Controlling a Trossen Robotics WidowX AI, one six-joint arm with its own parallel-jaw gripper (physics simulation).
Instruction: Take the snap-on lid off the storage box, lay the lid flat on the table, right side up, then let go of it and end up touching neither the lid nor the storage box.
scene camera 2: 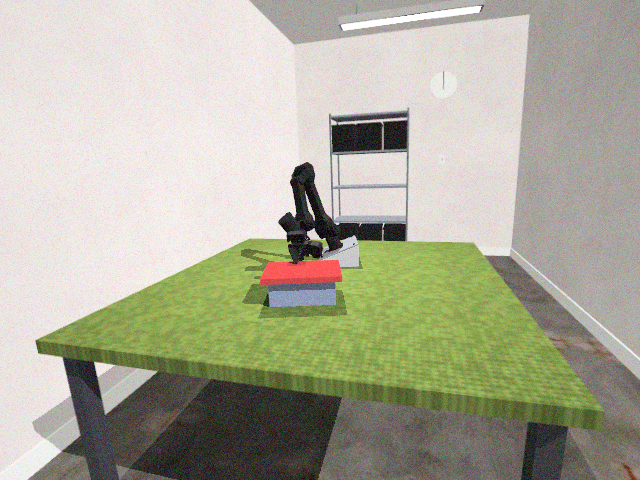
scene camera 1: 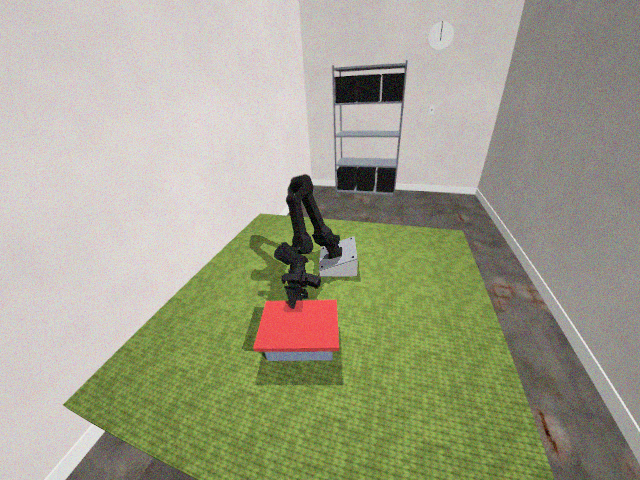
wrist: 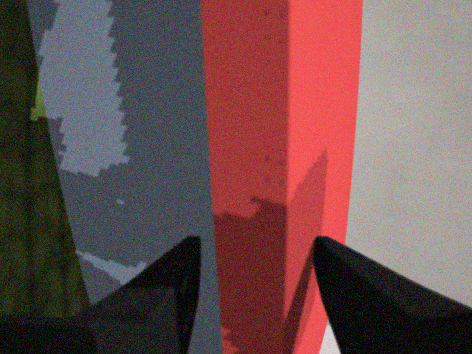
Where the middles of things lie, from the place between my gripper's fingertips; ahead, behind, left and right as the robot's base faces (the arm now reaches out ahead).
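Red lid (scene camera 1: 312,326): from my hand, 6 cm ahead, 3 cm to the left, 1 cm above.
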